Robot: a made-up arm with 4 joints. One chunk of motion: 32 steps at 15 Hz.
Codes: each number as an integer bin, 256 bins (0 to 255) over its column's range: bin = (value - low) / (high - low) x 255, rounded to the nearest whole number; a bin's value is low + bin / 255 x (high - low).
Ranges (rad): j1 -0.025..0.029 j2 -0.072..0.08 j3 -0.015..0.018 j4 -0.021..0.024
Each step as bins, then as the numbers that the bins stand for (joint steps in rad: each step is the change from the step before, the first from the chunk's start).
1 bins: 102 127 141 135
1 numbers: -0.00340 0.00370 0.00325 0.00282
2 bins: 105 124 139 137
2 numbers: -0.00276 0.00191 0.00299 0.00318
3 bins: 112 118 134 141
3 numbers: -0.00128 -0.00166 0.00234 0.00388
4 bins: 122 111 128 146
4 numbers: 0.00084 -0.00584 0.00156 0.00476
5 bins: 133 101 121 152
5 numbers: 0.00316 -0.01180 0.00066 0.00582
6 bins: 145 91 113 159
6 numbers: 0.00571 -0.01776 -0.00038 0.00706
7 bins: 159 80 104 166
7 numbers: 0.00867 -0.02431 -0.00154 0.00829
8 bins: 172 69 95 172
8 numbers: 0.01142 -0.03087 -0.00271 0.00935
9 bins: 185 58 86 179
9 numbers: 0.01418 -0.03743 -0.00387 0.01059
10 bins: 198 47 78 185
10 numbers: 0.01693 -0.04398 -0.00491 0.01165
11 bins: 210 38 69 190
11 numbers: 0.01947 -0.04935 -0.00607 0.01253
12 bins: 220 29 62 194
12 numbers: 0.02159 -0.05471 -0.00698 0.01324
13 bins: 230 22 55 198
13 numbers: 0.02371 -0.05889 -0.00788 0.01394
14 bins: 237 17 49 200
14 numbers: 0.02519 -0.06187 -0.00866 0.01429
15 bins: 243 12 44 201
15 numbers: 0.02646 -0.06485 -0.00931 0.01447
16 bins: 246 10 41 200
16 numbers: 0.02709 -0.06604 -0.00969 0.01429
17 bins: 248 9 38 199
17 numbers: 0.02752 -0.06664 -0.01008 0.01412
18 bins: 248 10 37 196
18 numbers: 0.02752 -0.06604 -0.01021 0.01359
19 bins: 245 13 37 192
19 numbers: 0.02688 -0.06425 -0.01021 0.01288
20 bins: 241 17 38 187
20 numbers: 0.02604 -0.06187 -0.01008 0.01200
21 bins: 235 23 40 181
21 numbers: 0.02476 -0.05829 -0.00982 0.01094
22 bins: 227 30 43 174
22 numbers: 0.02307 -0.05412 -0.00944 0.00971
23 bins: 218 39 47 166
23 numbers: 0.02116 -0.04875 -0.00892 0.00829
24 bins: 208 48 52 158
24 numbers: 0.01905 -0.04339 -0.00827 0.00688
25 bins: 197 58 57 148
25 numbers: 0.01672 -0.03743 -0.00762 0.00512
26 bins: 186 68 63 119
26 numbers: 0.01439 -0.03147 -0.00685 0.00000
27 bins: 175 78 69 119
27 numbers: 0.01206 -0.02551 -0.00607 0.00000
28 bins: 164 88 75 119
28 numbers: 0.00973 -0.01955 -0.00529 0.00000
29 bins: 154 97 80 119
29 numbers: 0.00761 -0.01418 -0.00465 0.00000
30 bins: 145 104 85 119
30 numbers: 0.00571 -0.01001 -0.00400 0.00000
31 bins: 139 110 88 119
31 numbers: 0.00444 -0.00643 -0.00361 0.00000
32 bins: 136 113 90 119
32 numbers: 0.00380 -0.00464 -0.00335 0.00000
